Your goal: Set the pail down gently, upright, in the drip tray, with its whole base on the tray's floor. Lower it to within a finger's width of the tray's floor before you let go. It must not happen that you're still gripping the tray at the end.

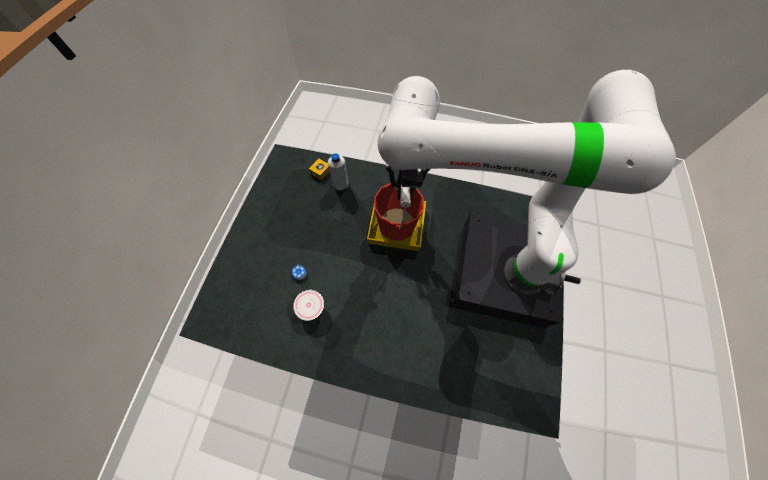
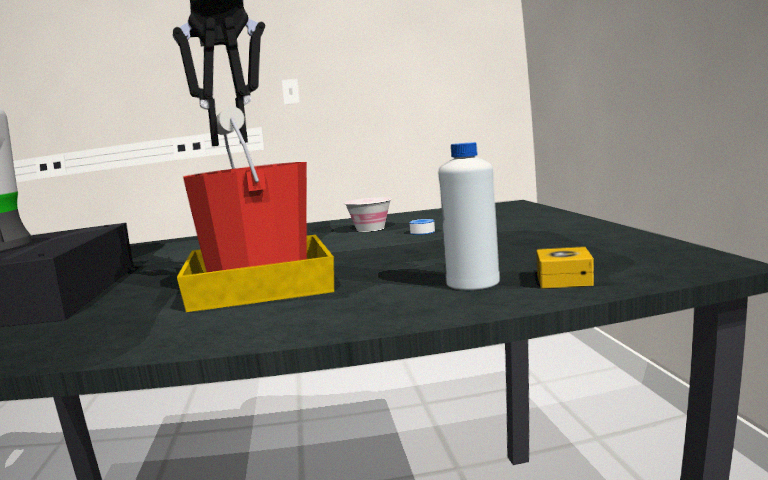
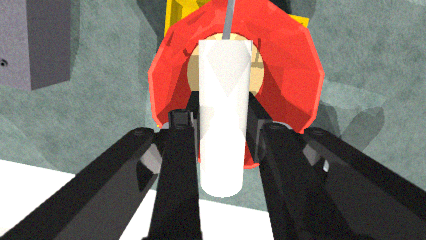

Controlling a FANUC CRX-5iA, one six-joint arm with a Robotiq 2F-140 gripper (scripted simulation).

Scene:
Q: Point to a red pail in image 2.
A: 238, 224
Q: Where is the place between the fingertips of my gripper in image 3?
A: At 220, 106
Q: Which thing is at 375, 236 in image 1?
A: A yellow drip tray.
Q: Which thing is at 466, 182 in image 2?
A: A white bottle.

